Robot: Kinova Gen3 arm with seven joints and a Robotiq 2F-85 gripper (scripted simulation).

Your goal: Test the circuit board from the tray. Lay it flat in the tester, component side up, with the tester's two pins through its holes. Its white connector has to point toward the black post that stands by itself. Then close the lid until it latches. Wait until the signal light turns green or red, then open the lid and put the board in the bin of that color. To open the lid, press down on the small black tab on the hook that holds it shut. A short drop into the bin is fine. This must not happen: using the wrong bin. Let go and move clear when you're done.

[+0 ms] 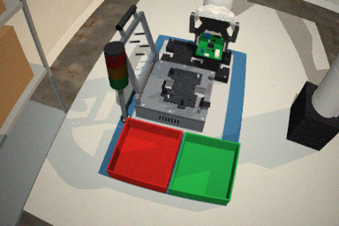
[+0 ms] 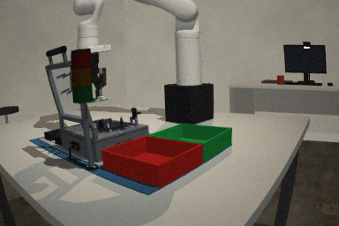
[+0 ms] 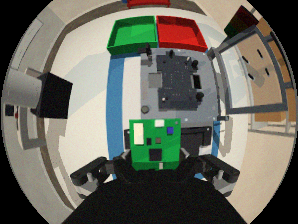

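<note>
Now: the tester lid 15 cm to the left of my hand, 15 cm ahead of it and 6 cm above it. Round my hand: green circuit board: right at my hand; then green bin: 32 cm to the left, 11 cm below, 10 cm behind; then red bin: 34 cm to the left, 11 cm below, 5 cm ahead.
</note>
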